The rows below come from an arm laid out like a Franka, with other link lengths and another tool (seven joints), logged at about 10 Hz.
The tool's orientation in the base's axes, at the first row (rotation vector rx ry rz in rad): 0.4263, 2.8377, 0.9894
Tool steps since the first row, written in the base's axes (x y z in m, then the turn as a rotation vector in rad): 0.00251, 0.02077, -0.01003, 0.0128, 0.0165, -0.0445; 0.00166, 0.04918, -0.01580, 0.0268, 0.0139, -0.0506; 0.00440, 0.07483, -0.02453, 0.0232, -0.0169, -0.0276; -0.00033, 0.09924, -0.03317, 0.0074, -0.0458, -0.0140; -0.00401, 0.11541, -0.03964, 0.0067, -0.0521, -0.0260; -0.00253, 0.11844, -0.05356, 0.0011, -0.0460, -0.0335; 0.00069, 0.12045, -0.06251, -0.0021, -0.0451, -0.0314
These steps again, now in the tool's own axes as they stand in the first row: 0.00384, 0.00988, 0.02064, -0.0070, -0.0124, 0.0470; 0.01312, 0.02736, 0.04184, -0.0211, -0.0150, 0.0529; 0.01817, 0.04176, 0.06440, -0.0269, -0.0246, 0.0160; 0.02999, 0.05358, 0.08473, -0.0205, -0.0413, -0.0148; 0.03835, 0.06082, 0.09868, -0.0216, -0.0537, -0.0093; 0.03795, 0.05476, 0.11165, -0.0144, -0.0551, -0.0008; 0.03554, 0.05142, 0.12045, -0.0111, -0.0538, -0.0026
